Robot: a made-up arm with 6 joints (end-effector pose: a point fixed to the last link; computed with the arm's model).
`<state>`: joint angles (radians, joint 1 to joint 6).
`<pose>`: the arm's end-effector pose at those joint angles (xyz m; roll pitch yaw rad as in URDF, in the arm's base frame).
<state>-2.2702 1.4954 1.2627 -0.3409 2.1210 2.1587</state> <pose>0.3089 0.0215 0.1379 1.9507 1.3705 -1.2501</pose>
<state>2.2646 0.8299 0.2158 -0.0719 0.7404 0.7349</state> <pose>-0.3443 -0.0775 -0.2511 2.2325 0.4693 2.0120</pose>
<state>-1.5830 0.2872 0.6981 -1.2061 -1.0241 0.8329</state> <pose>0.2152 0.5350 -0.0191 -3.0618 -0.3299 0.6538</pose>
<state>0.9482 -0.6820 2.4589 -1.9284 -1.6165 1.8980</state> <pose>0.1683 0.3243 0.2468 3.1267 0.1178 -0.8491</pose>
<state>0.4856 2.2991 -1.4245 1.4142 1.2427 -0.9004</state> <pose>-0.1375 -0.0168 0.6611 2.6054 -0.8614 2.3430</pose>
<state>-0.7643 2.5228 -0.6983 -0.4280 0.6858 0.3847</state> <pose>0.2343 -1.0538 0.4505 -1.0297 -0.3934 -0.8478</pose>
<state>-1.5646 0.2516 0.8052 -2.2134 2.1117 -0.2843</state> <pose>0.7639 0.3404 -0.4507 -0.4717 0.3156 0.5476</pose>
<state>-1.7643 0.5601 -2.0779 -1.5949 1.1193 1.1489</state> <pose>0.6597 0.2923 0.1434 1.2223 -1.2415 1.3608</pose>
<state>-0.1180 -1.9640 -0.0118 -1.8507 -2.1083 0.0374</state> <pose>-0.6405 -0.7906 0.9022 1.8228 -1.0481 -2.3837</pose>
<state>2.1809 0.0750 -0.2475 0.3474 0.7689 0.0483</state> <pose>-0.4656 -0.5992 -0.1900 -2.1577 0.7223 -2.6986</pose>
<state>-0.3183 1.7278 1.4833 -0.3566 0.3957 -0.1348</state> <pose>-0.0662 0.2879 -0.4455 -1.5466 0.3214 1.3065</pose>
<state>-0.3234 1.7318 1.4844 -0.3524 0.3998 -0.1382</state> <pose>-0.0639 0.2875 -0.4446 -1.5482 0.3168 1.3053</pose>
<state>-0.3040 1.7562 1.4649 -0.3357 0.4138 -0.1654</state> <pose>-0.0551 0.2829 -0.4349 -1.5211 0.2951 1.2859</pose>
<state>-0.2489 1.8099 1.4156 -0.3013 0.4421 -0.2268</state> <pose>-0.0349 0.2700 -0.4143 -1.4583 0.2523 1.2345</pose>
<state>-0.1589 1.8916 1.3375 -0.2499 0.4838 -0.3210</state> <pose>-0.0012 0.2435 -0.3873 -1.3740 0.1977 1.1422</pose>
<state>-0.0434 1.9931 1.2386 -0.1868 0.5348 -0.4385</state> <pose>0.0429 0.2001 -0.3608 -1.2934 0.1460 1.0131</pose>
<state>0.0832 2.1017 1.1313 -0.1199 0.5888 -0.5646</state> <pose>0.0885 0.1436 -0.3384 -1.2377 0.1048 0.8691</pose>
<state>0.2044 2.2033 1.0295 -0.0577 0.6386 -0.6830</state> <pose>0.1265 0.0853 -0.3198 -1.2128 0.0718 0.7390</pose>
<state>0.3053 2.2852 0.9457 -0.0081 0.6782 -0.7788</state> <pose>0.1532 0.0370 -0.3046 -1.2089 0.0452 0.6424</pose>
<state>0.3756 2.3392 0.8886 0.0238 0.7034 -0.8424</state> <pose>0.1684 0.0055 -0.2943 -1.2130 0.0275 0.5844</pose>
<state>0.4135 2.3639 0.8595 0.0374 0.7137 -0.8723</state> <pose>0.1744 -0.0097 -0.2904 -1.2164 0.0217 0.5585</pose>
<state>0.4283 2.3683 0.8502 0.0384 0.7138 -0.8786</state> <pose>0.1746 -0.0142 -0.2913 -1.2173 0.0254 0.5522</pose>
